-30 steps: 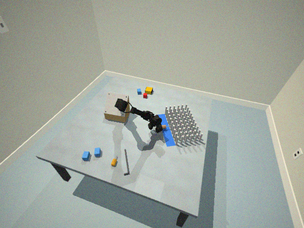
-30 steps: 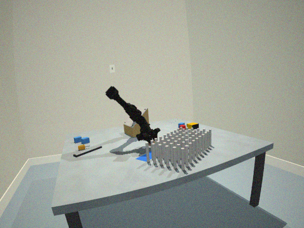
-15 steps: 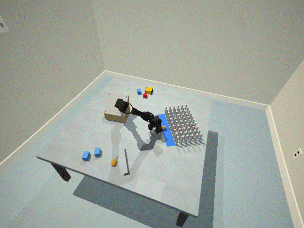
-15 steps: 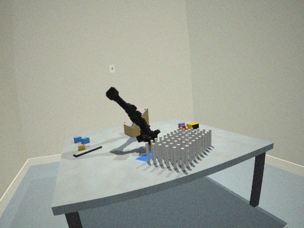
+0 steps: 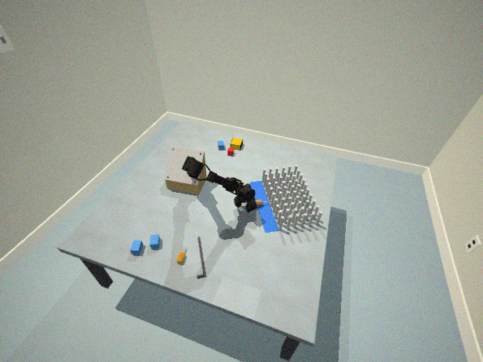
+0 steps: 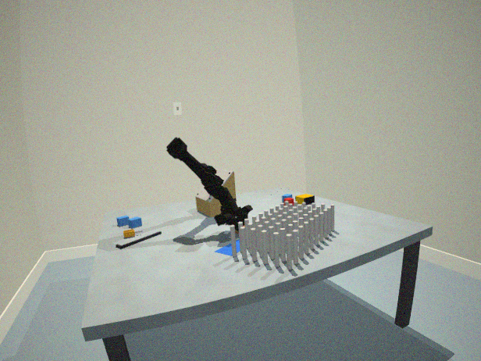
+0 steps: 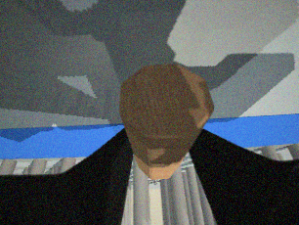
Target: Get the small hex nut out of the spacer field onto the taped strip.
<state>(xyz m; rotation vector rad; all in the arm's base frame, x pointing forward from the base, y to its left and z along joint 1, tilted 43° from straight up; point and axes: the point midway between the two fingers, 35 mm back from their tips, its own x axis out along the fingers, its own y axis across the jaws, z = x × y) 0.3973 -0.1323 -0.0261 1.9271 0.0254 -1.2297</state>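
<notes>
Now: the blue taped strip 40 mm ahead of my gripper tip, 20 mm to the left of it and 10 mm below it. The rest, counted from my gripper tip: red block 280 mm behind, 440 mm to the left, 10 mm above; then hex nut 190 mm ahead, 90 mm to the left, 10 mm below; then wooden-handled tool 90 mm ahead, 40 mm to the left.
</notes>
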